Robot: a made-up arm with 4 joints.
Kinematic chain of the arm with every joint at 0, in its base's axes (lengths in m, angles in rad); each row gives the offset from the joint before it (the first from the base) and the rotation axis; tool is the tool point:
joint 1: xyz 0 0 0.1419 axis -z
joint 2: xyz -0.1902 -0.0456 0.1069 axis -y
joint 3: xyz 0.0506 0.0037 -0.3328 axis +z
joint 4: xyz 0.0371 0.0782 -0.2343 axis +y
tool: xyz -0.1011 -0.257 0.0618
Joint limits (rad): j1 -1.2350..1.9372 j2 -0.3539..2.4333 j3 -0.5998..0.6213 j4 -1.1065..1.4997
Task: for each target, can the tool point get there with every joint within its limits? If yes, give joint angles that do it. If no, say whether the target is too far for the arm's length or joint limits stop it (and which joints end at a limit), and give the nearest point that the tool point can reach.
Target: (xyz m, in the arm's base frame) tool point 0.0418 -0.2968 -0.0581
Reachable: yes | joints 0.6059 0.9300 -0.0082 0.0639
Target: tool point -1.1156 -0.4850 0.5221
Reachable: no: too far | nearest point -0.3671 -0.3113 0.4093 | short by 0.777 m
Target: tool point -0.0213 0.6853 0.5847
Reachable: no: joint limits stop it (at a limit: joint 1, joint 3, joint 4) | nearest point 0.2774 0.3283 0.4881 | short by 0.475 m
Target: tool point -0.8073 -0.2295 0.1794
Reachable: no: joint limits stop it (at a limit: joint 1) | nearest point -0.3714 -0.3152 0.1870 | short by 0.444 m
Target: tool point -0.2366 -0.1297 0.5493
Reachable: yes | joints 1.6448 2.1903 -0.2564 1.0907
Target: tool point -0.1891 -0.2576 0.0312
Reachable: yes | joints 1.5976 1.2720 -0.4139 0.0866
